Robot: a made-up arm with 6 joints. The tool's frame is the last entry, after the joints.
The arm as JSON. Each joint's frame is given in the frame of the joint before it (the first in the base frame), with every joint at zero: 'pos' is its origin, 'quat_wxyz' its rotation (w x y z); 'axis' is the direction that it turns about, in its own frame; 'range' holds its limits. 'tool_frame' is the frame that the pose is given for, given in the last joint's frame.
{
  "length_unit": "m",
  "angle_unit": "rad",
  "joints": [
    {
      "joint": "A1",
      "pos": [
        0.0,
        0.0,
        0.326
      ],
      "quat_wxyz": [
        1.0,
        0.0,
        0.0,
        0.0
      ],
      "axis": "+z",
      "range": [
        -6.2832,
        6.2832
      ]
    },
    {
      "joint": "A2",
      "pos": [
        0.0,
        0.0,
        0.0
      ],
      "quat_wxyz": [
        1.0,
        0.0,
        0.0,
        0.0
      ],
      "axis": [
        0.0,
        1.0,
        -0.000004
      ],
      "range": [
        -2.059,
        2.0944
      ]
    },
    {
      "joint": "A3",
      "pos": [
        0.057,
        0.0,
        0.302
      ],
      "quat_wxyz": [
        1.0,
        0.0,
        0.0,
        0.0
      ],
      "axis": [
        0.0,
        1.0,
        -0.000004
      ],
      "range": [
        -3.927,
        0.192
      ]
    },
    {
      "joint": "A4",
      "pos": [
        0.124,
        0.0,
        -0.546
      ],
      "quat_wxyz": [
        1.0,
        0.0,
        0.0,
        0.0
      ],
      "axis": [
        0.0,
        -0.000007,
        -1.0
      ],
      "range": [
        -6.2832,
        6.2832
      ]
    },
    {
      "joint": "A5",
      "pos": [
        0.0,
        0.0,
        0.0
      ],
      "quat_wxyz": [
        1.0,
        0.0,
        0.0,
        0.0
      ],
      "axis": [
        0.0,
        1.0,
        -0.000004
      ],
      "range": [
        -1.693,
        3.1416
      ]
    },
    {
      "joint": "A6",
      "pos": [
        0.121,
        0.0,
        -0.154
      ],
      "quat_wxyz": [
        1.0,
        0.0,
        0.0,
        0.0
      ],
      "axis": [
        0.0,
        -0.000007,
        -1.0
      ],
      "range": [
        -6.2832,
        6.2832
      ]
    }
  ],
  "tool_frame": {
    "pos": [
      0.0,
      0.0,
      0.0
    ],
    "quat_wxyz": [
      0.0,
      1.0,
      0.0,
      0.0
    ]
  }
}
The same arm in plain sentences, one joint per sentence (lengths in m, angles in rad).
The arm has six revolute joints in a row. What follows holds with every joint at zero, and every direction is one of the base frame's.
Joint 1 lies 0.326 m along +z from the base frame's origin and turns about +z, from -6.2832 to 6.2832 rad.
Joint 2 lies at the same point as joint 1 and turns about +y, from -2.059 to 2.0944 rad.
Joint 3 lies 0.057 m along +x and 0.302 m along +z from joint 2 and turns about +y, from -3.927 to 0.192 rad.
Joint 4 lies 0.124 m along +x and 0.546 m along -z from joint 3 and turns about -z, from -6.2832 to 6.2832 rad.
Joint 5 lies at the same point as joint 4 and turns about +y, from -1.693 to 3.1416 rad.
Joint 6 lies 0.121 m along +x and 0.154 m along -z from joint 5 and turns about -z, from -6.2832 to 6.2832 rad.
The tool frame, which is the frame that the pose is given for, lies at the same point as joint 6; its axes are the base frame's turned by roll 3.1416, pitch 0 and yaw 0 rad (as in URDF: about the fixed x, then y, then z).

